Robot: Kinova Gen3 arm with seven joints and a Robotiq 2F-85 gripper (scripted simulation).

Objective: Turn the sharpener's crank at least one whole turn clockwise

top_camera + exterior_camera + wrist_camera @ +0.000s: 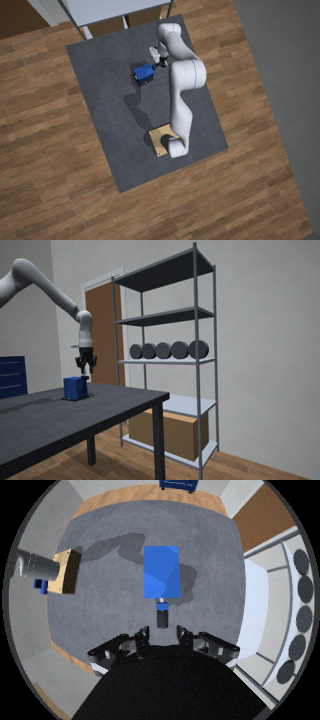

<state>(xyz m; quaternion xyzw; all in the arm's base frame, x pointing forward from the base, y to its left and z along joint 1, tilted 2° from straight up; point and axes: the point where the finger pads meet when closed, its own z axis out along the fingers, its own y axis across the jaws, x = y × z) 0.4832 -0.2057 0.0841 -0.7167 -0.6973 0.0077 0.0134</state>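
The dark crank knob is 4 cm below my hand and 2 cm to the left of it. The rest, counted from my hand: blue crank arm (5 cm below, 2 cm to the left).
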